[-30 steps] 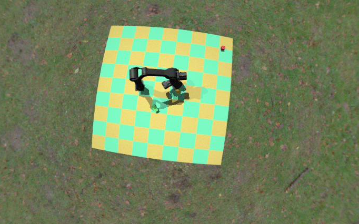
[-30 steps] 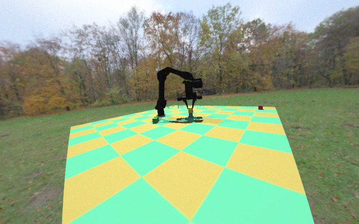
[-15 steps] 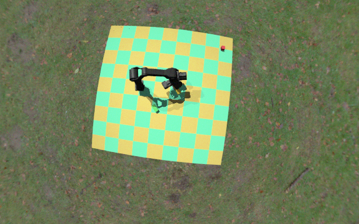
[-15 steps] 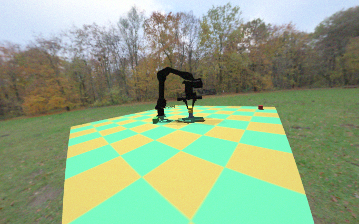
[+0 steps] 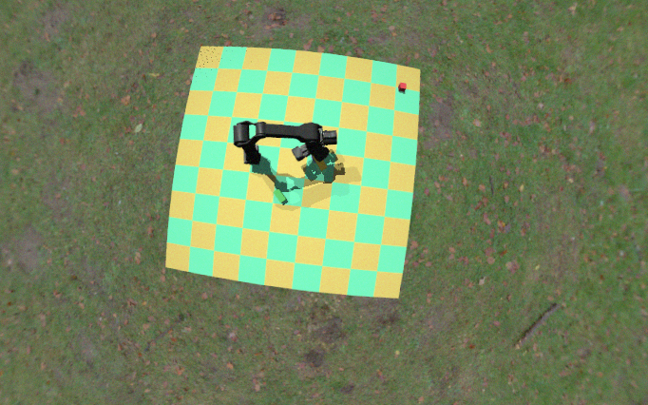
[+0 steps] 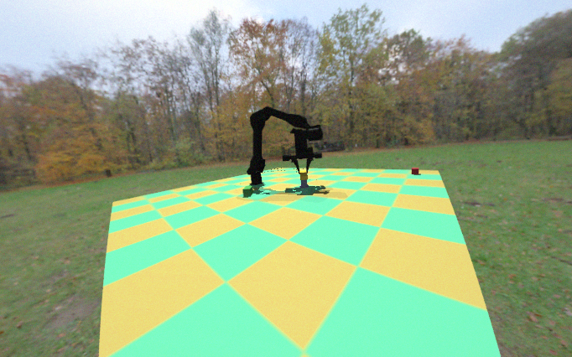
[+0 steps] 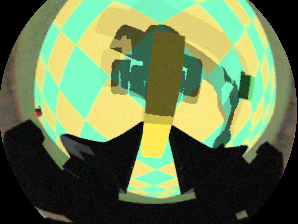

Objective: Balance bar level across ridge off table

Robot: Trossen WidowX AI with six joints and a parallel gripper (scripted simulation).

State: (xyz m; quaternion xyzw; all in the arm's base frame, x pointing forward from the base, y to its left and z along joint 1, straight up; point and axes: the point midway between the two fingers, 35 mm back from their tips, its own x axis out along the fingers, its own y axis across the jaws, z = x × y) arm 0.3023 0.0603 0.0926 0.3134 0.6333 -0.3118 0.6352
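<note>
Right now my gripper tip is 2 cm short of the yellow bar and 2 cm to the left of it. From my gripper tip the other things lie so: red cube 44 cm ahead, 44 cm to the left, 4 cm below; green block 14 cm behind, 24 cm to the right, 4 cm below.
</note>
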